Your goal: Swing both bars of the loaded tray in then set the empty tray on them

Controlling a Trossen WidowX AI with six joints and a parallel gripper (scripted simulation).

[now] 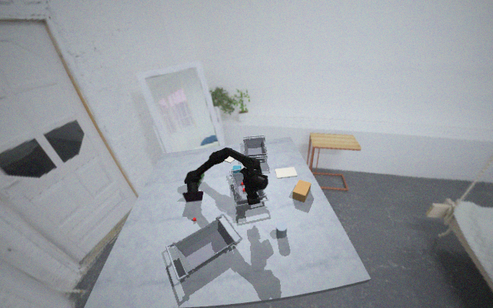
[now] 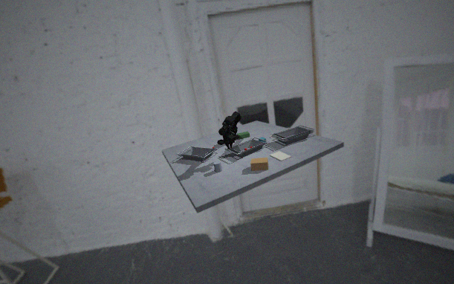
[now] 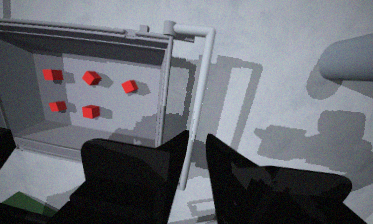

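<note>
Right now my gripper tip is 60 mm past the teal block, 390 mm to the right of it and 60 mm above it. From my gripper tip the other things lie so: grey cylinder 120 mm ahead, 190 mm to the right, 50 mm below; then orange box 330 mm ahead, 50 mm to the left, 60 mm below; then grey tray 280 mm behind, 200 mm to the right, 40 mm below.
</note>
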